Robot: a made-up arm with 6 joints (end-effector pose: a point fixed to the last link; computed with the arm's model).
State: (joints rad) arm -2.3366 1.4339 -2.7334 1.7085 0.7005 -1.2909
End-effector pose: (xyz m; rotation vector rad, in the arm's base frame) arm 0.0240 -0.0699 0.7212 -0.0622 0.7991 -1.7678
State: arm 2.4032 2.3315 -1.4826 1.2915 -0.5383 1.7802
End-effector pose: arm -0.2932 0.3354 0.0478 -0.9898 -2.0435 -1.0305
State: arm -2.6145 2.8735 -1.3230 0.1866 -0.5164 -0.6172
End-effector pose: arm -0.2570 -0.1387 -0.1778 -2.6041 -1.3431 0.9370
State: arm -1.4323 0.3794 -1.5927 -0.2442 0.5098 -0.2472
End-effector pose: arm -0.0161 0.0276 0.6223 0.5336 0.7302 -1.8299
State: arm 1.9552 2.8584 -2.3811 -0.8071 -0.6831 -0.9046
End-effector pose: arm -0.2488 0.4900 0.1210 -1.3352 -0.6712 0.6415
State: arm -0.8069 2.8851 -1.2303 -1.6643 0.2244 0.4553
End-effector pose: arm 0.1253 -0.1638 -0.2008 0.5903 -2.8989 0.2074
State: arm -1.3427 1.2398 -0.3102 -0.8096 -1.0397 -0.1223
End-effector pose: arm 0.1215 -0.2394 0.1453 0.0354 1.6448 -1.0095
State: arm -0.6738 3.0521 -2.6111 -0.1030 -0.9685 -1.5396
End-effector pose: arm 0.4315 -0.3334 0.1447 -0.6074 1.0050 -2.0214
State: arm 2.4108 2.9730 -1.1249 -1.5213 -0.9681 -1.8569
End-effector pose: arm -0.1607 0.0304 -0.1739 -0.7390 -2.4147 1.2507
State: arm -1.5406 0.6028 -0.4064 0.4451 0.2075 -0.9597
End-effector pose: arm 0.0170 -0.2613 0.2545 0.9604 1.8631 -1.2822
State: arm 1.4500 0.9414 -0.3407 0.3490 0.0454 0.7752
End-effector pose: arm 0.0312 0.2701 0.1515 -0.4232 2.5047 1.3609
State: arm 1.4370 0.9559 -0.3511 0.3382 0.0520 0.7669
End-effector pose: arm 0.0346 0.2708 0.1507 -0.4319 2.5027 1.3385
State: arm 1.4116 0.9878 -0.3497 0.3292 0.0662 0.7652
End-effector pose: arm 0.0408 0.2681 0.1404 -0.4211 2.5368 1.2759
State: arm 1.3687 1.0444 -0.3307 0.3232 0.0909 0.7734
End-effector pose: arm 0.0499 0.2586 0.1169 -0.3781 2.6210 1.1552
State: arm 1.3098 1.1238 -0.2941 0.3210 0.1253 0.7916
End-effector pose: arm 0.0597 0.2392 0.0827 -0.2953 2.7473 0.9766
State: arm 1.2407 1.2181 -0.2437 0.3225 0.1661 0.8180
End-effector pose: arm 0.0658 0.2088 0.0444 -0.1716 2.8934 0.7523
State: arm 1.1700 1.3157 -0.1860 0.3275 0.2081 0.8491
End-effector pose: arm 0.0649 0.1707 0.0098 -0.0168 3.0316 0.5055
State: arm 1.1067 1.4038 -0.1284 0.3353 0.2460 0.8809
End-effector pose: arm 0.0567 0.1318 -0.0155 -0.1466 -3.1139 -0.2645
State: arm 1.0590 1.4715 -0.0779 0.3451 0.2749 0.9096
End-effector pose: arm 0.0449 0.0992 -0.0305 -0.2802 -3.0461 -0.0643
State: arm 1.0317 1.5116 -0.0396 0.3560 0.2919 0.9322
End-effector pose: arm 0.0343 0.0774 -0.0375 -0.3713 -2.9904 0.0605
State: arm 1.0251 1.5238 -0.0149 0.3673 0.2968 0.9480
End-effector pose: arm 0.0279 0.0668 -0.0399 -0.4209 -2.9621 0.1148
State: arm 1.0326 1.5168 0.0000 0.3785 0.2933 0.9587
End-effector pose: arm 0.0253 0.0638 -0.0403 -0.4423 -2.9569 0.1217
